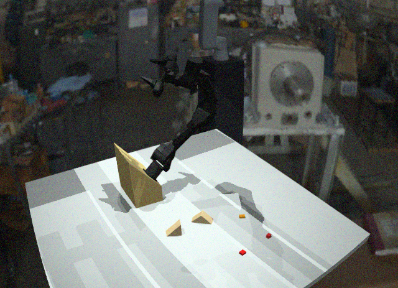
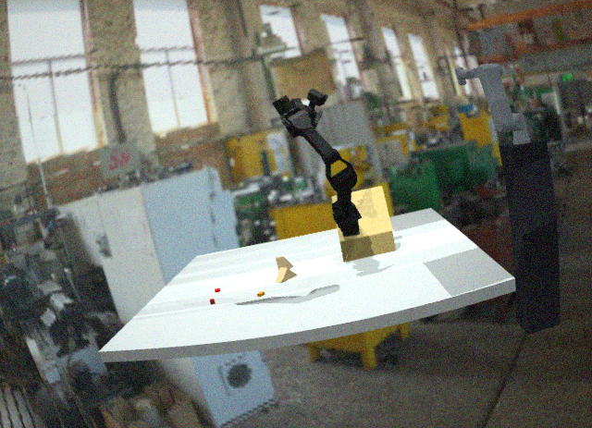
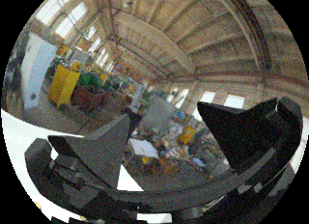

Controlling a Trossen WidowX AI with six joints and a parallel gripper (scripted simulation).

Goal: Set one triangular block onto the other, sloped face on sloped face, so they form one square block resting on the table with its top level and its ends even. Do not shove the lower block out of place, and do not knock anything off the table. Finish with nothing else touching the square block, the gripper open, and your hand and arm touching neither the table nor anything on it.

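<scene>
Right now the small tan triangular block is 580 mm below my gripper tip, 270 mm ahead of it and 100 mm to the left of it. Round my gripper tip: small orange piece (600 mm below, 340 mm ahead, 260 mm to the left).
</scene>
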